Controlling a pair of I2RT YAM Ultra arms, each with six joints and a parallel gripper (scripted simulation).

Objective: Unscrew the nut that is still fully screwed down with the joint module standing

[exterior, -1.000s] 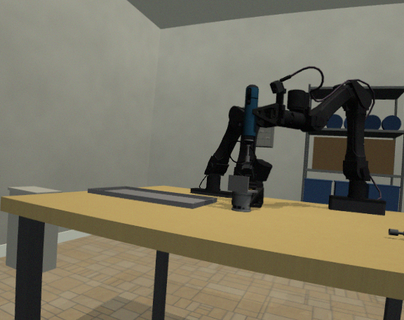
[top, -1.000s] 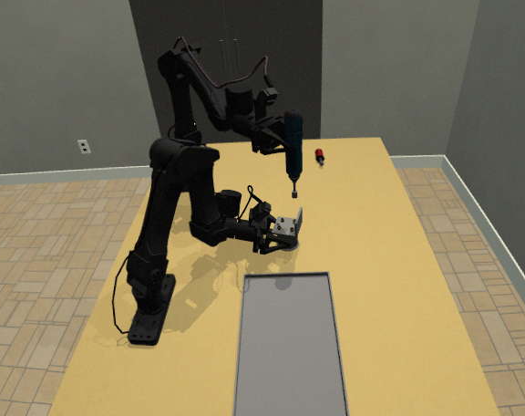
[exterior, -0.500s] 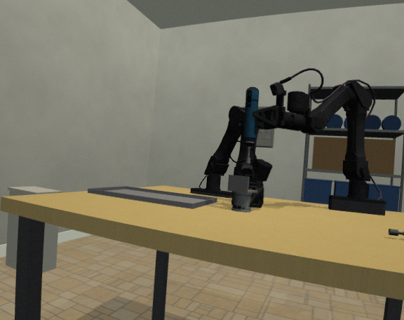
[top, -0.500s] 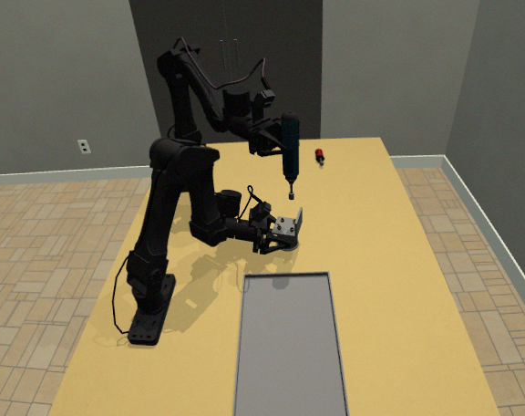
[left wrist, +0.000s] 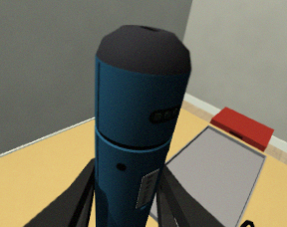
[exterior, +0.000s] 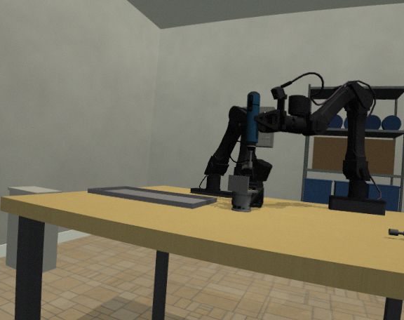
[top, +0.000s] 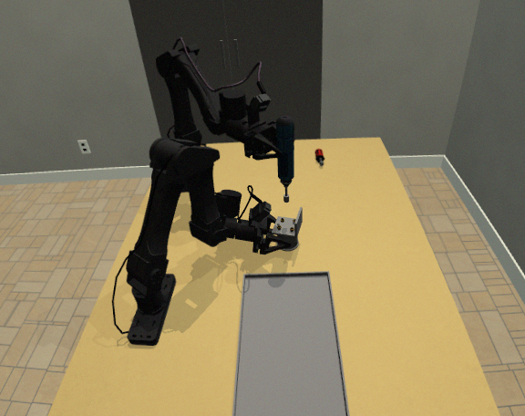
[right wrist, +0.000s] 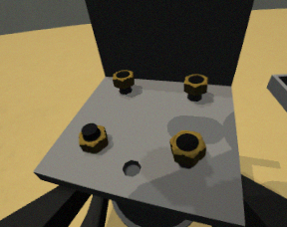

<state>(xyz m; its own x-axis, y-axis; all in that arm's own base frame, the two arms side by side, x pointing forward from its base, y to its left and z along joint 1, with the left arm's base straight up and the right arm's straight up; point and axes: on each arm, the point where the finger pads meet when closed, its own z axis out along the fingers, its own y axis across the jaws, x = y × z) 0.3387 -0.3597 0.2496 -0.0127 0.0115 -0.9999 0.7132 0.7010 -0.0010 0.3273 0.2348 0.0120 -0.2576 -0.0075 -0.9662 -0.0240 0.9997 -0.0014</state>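
Right now the joint module is 10 mm above my right hand. The rest, counted from my right hand: bracket 50 mm above; grey tray 330 mm to the right, 20 mm below, 10 mm behind; socket 130 mm above, 20 mm to the left.
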